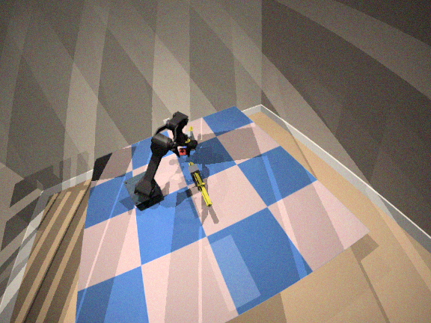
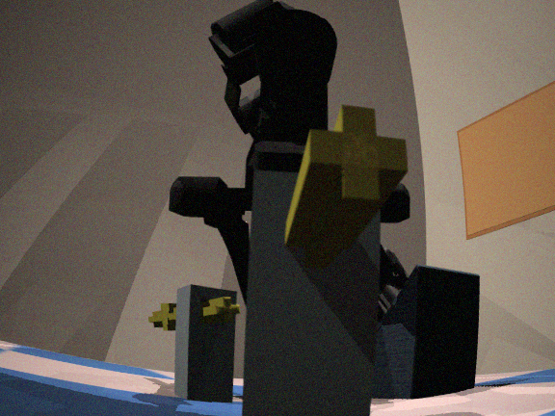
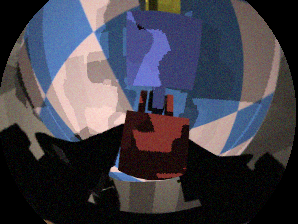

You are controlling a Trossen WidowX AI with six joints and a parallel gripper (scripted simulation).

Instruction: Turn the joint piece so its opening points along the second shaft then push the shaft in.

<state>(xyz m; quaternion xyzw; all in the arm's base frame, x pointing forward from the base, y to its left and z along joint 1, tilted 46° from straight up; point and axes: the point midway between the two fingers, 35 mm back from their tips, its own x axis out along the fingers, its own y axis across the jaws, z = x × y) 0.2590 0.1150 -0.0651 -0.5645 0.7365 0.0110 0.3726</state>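
Now: the red joint piece 3 cm above my gripper tip, 2 cm to the left of it and 1 cm ahead of it.
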